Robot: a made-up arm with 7 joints. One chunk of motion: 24 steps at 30 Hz.
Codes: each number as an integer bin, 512 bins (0 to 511) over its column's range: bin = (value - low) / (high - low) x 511, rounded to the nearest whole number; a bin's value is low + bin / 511 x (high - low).
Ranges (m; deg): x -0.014..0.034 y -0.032..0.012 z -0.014..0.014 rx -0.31..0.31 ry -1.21..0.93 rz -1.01..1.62
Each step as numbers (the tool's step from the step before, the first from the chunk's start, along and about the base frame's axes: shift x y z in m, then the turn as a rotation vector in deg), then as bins.
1 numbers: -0.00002 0.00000 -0.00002 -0.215 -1.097 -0.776
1 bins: 149 372 255 78 27 45
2 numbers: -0.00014 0.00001 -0.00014 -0.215 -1.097 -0.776
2 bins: 148 372 253 78 27 45
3 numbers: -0.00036 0.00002 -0.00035 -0.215 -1.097 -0.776
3 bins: 145 372 249 78 27 45
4 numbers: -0.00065 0.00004 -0.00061 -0.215 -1.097 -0.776
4 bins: 142 372 244 78 27 45
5 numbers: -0.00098 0.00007 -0.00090 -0.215 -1.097 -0.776
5 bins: 139 372 239 78 27 45
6 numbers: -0.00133 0.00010 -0.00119 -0.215 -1.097 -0.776
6 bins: 135 373 234 78 27 45
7 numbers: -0.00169 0.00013 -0.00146 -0.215 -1.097 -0.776
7 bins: 131 373 229 78 27 45
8 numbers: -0.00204 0.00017 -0.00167 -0.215 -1.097 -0.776
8 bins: 127 374 225 78 27 45
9 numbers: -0.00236 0.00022 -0.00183 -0.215 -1.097 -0.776
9 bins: 124 374 222 78 27 45
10 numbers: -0.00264 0.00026 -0.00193 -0.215 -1.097 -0.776
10 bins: 121 375 220 78 27 45
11 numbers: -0.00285 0.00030 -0.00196 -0.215 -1.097 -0.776
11 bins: 119 375 220 78 27 45
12 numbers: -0.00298 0.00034 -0.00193 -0.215 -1.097 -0.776
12 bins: 117 376 220 78 27 45
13 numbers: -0.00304 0.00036 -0.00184 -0.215 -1.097 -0.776
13 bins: 117 376 222 78 27 45
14 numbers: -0.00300 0.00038 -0.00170 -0.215 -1.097 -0.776
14 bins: 117 376 224 78 27 45
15 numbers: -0.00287 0.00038 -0.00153 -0.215 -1.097 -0.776
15 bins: 118 376 228 78 27 45
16 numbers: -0.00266 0.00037 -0.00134 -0.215 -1.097 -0.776
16 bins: 121 376 231 78 27 45
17 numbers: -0.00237 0.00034 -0.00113 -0.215 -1.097 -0.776
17 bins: 124 376 235 78 27 45
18 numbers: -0.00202 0.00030 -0.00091 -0.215 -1.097 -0.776
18 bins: 128 375 239 78 27 45
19 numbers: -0.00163 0.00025 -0.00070 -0.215 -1.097 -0.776
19 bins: 132 375 243 78 27 45
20 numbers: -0.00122 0.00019 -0.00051 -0.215 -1.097 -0.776
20 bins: 136 374 246 78 27 45
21 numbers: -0.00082 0.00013 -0.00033 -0.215 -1.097 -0.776
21 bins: 140 373 249 78 27 45
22 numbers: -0.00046 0.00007 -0.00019 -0.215 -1.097 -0.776
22 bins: 144 372 252 78 27 45
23 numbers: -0.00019 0.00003 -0.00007 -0.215 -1.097 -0.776
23 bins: 147 372 254 78 27 45
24 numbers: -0.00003 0.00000 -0.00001 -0.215 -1.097 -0.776
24 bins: 149 372 255 78 27 45
